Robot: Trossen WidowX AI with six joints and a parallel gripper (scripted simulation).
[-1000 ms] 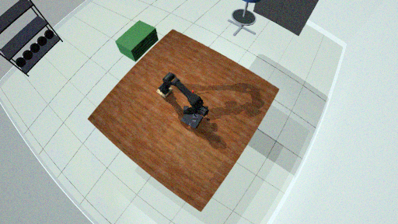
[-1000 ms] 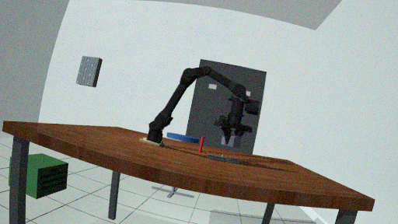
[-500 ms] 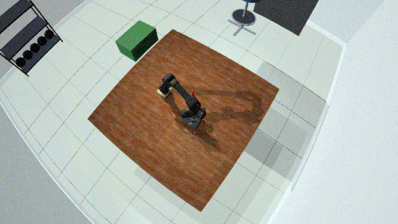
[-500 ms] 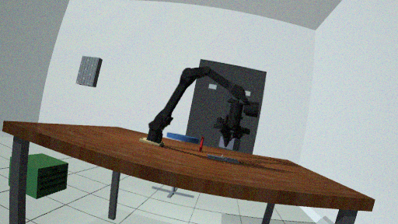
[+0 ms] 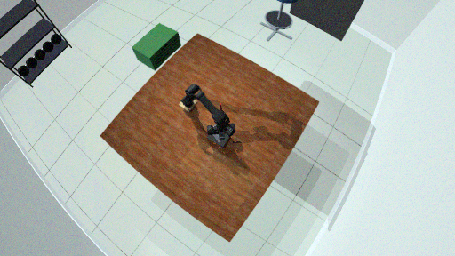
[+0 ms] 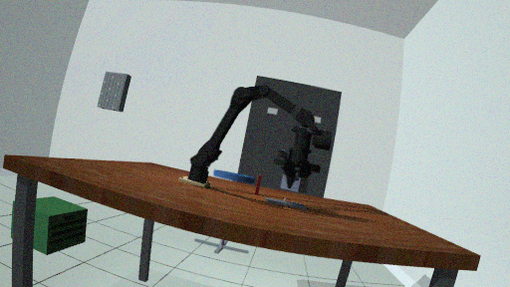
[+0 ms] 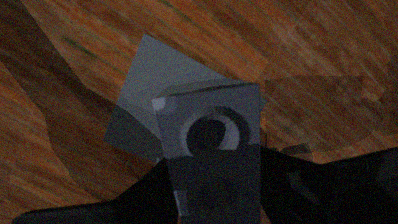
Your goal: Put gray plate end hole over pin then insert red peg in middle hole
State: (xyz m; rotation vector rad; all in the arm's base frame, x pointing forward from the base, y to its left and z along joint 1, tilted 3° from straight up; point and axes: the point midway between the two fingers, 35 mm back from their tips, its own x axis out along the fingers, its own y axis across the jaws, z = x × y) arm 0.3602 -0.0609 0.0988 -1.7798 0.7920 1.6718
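Now: gripper tip 5 cm above the gray base, 2 cm past it and 1 cm to the right of it. Also, from my gripper tip: gray plate (3 cm above); red peg (18 cm to the left, 14 cm behind, 2 cm below).
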